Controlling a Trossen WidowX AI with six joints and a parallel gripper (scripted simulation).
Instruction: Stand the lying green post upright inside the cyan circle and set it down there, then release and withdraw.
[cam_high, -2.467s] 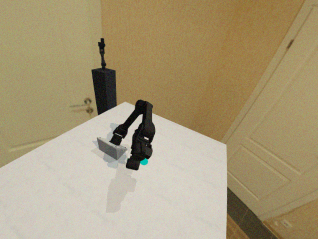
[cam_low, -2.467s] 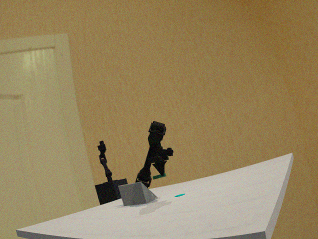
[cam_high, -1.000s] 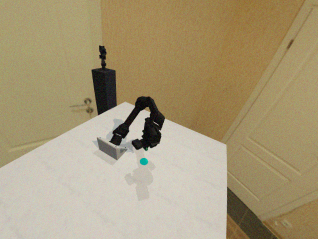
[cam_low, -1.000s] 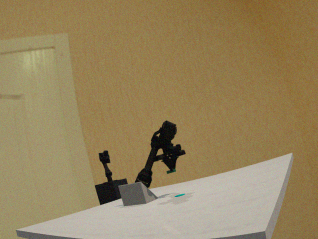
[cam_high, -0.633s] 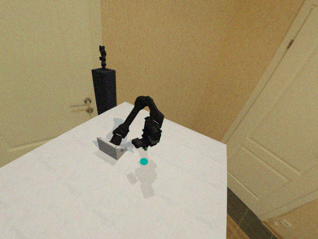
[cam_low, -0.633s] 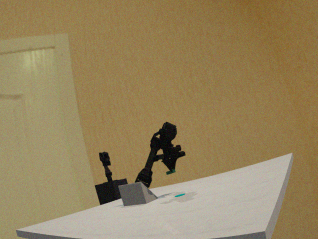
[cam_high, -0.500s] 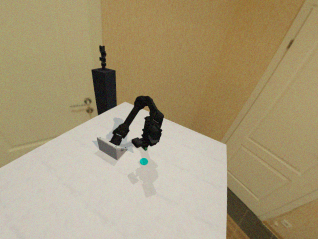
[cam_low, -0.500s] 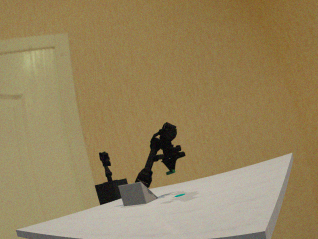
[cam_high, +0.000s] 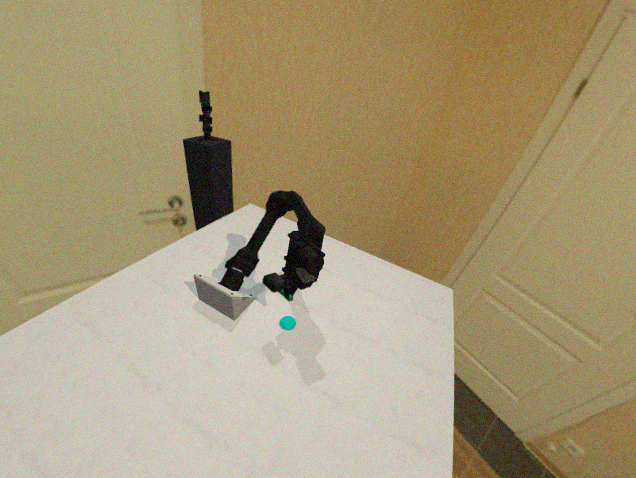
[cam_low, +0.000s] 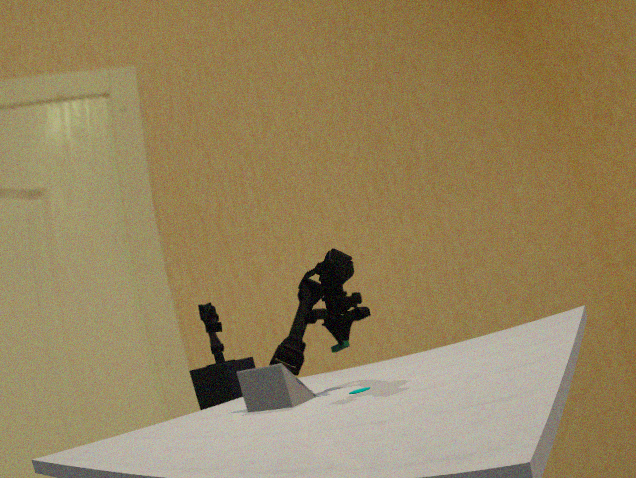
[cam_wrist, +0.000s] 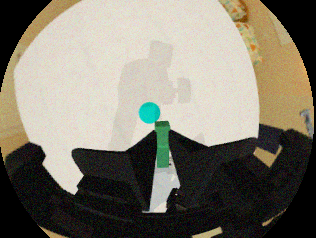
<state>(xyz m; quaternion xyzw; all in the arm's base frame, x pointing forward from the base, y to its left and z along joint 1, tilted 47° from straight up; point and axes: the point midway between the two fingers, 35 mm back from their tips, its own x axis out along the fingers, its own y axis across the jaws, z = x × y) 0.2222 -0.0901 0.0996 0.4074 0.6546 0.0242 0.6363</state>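
Right now my gripper tip is 1 cm short of the cyan circle and 14 cm above it. From my gripper tip the other things lie so: green post 2 cm behind, 1 cm to the left.
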